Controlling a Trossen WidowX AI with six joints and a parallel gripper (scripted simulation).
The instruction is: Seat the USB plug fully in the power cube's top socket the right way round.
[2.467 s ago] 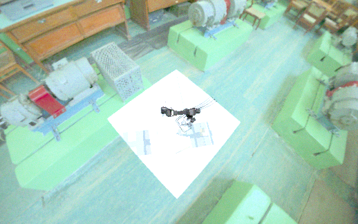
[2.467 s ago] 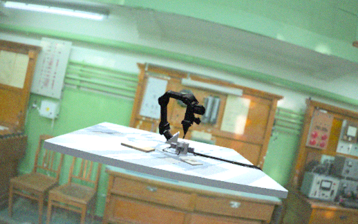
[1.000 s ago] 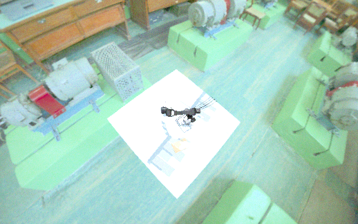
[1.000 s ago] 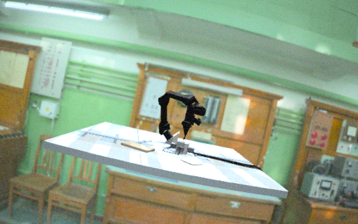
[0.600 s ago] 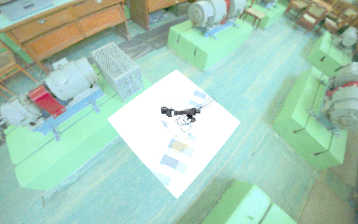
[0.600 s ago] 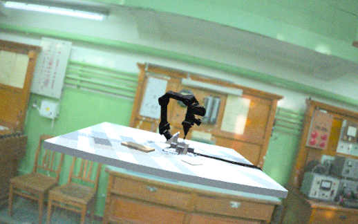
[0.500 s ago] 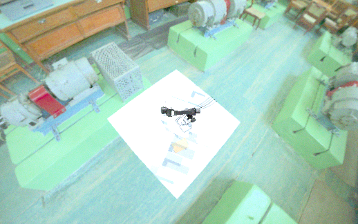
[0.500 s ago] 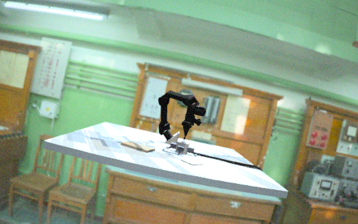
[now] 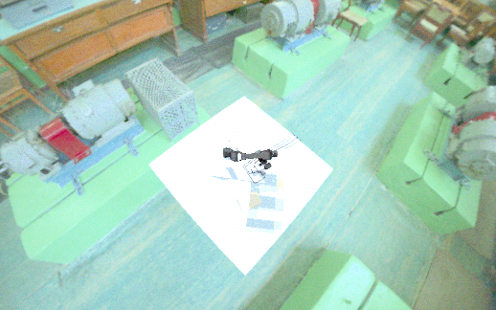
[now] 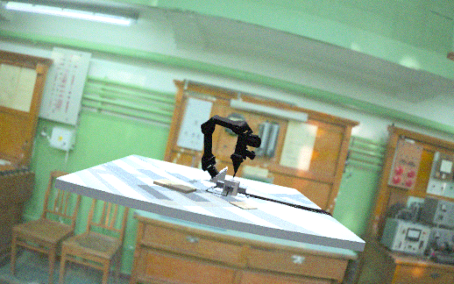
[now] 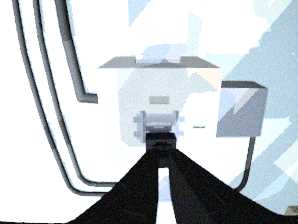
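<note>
Now: the dark USB plug 2 cm below my gripper tip. Round my gripper tip: USB socket (5 cm below).
</note>
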